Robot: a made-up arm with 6 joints. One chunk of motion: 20 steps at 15 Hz.
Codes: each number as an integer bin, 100 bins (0 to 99) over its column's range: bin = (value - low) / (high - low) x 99, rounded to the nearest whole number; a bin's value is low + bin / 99 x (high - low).
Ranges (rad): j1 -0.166..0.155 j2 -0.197..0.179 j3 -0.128..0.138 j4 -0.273..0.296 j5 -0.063..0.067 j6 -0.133..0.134
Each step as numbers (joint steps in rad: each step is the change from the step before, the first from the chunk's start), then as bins.
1 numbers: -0.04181 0.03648 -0.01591 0.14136 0.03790 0.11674
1 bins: 38 61 42 72 77 93
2 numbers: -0.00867 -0.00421 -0.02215 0.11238 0.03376 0.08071
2 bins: 49 51 39 67 74 79
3 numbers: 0.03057 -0.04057 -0.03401 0.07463 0.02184 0.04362
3 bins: 61 41 35 60 65 65
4 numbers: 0.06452 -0.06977 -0.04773 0.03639 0.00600 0.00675
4 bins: 71 33 30 54 53 52
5 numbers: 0.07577 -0.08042 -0.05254 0.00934 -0.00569 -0.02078
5 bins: 75 31 28 49 44 42
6 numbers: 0.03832 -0.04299 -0.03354 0.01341 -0.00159 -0.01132
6 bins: 63 41 35 50 47 45
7 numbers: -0.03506 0.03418 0.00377 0.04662 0.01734 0.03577
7 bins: 40 61 49 56 61 63
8 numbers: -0.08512 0.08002 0.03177 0.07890 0.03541 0.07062
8 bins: 25 73 59 61 75 75
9 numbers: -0.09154 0.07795 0.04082 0.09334 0.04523 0.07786
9 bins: 23 72 63 64 82 78
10 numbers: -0.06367 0.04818 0.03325 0.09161 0.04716 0.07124
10 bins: 32 65 60 63 84 76
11 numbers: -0.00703 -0.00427 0.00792 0.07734 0.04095 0.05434
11 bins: 49 51 51 61 79 69
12 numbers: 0.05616 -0.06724 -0.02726 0.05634 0.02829 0.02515
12 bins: 69 34 37 57 70 59
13 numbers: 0.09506 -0.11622 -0.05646 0.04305 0.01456 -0.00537
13 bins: 81 21 27 55 59 47
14 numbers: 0.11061 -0.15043 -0.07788 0.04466 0.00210 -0.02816
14 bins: 85 12 19 55 50 39
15 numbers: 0.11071 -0.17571 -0.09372 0.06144 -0.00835 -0.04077
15 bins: 85 6 13 58 42 34
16 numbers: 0.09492 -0.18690 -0.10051 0.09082 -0.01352 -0.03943
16 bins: 80 3 10 63 38 35
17 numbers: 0.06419 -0.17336 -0.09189 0.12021 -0.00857 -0.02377
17 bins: 71 6 13 68 41 41
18 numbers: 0.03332 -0.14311 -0.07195 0.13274 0.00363 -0.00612
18 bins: 61 14 21 71 51 47
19 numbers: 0.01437 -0.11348 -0.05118 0.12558 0.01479 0.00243
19 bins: 56 22 29 69 59 50
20 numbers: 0.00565 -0.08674 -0.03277 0.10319 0.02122 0.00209
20 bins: 53 29 35 65 64 50
